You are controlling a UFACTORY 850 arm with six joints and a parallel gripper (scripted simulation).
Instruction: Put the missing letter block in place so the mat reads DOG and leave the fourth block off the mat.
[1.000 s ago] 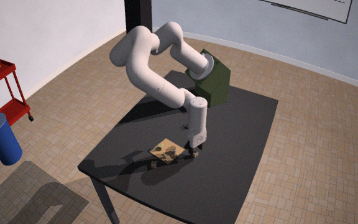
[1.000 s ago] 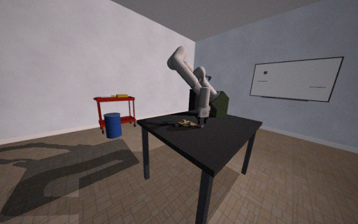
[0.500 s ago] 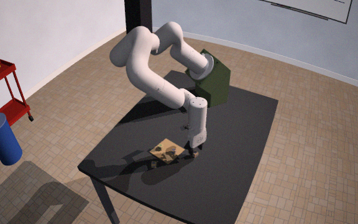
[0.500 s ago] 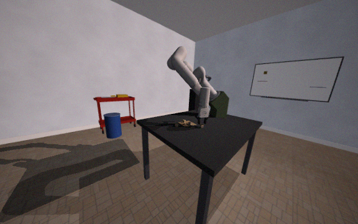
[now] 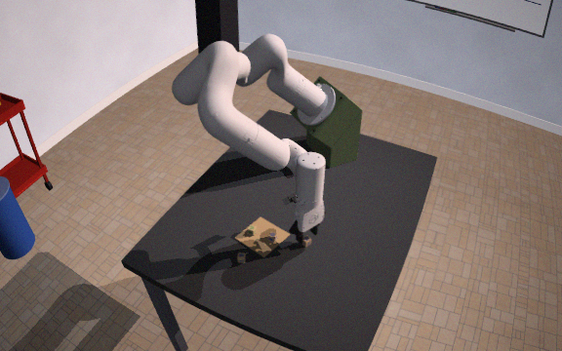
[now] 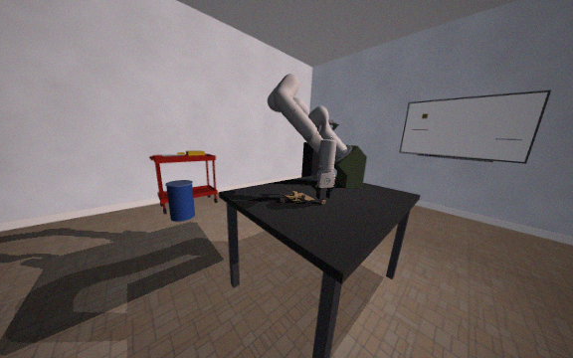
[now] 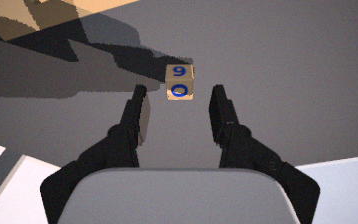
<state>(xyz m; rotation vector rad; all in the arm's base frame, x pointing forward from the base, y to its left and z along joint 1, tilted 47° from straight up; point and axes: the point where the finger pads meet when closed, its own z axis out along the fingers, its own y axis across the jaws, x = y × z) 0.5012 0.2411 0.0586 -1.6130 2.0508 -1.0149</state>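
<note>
My gripper is now 40 mm above the wooden block. The rest, counted from my hand: tan mat 150 mm to the right, 50 mm below, 40 mm ahead.
</note>
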